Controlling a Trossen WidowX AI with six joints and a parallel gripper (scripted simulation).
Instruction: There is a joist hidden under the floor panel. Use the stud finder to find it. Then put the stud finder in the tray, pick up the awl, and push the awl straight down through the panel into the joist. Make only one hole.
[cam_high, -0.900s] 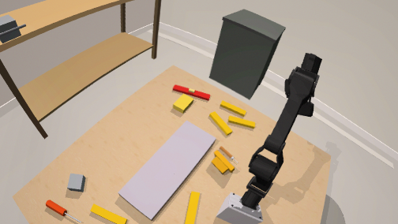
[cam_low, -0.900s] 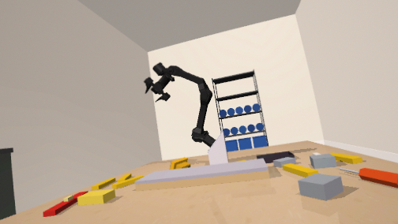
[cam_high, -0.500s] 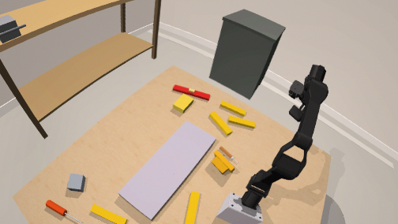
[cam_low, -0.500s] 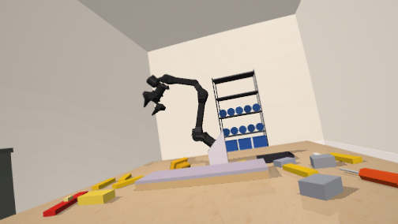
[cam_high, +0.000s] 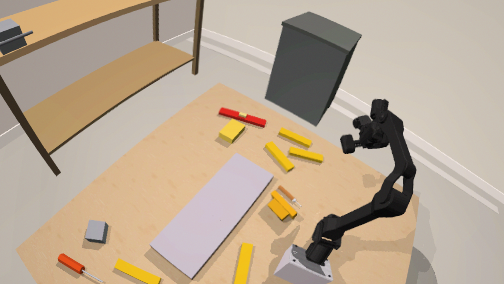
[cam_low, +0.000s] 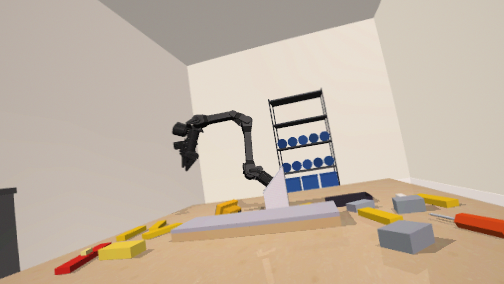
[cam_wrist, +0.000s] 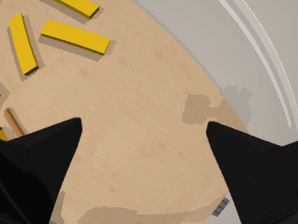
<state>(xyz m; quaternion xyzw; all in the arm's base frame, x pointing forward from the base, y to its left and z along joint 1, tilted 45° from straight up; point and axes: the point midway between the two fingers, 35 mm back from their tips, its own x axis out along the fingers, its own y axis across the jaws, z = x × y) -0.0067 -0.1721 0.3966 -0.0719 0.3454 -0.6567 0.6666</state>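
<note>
Now: the yellow stud finder 25 cm to the left of my gripper tip, 22 cm below it and 18 cm ahead of it. Round my gripper tip: awl 23 cm below, 16 cm to the left, 15 cm ahead; then yellow pad 51 cm ahead, 23 cm below, 4 cm to the right; then red level 52 cm ahead, 23 cm below, 15 cm to the right.
</note>
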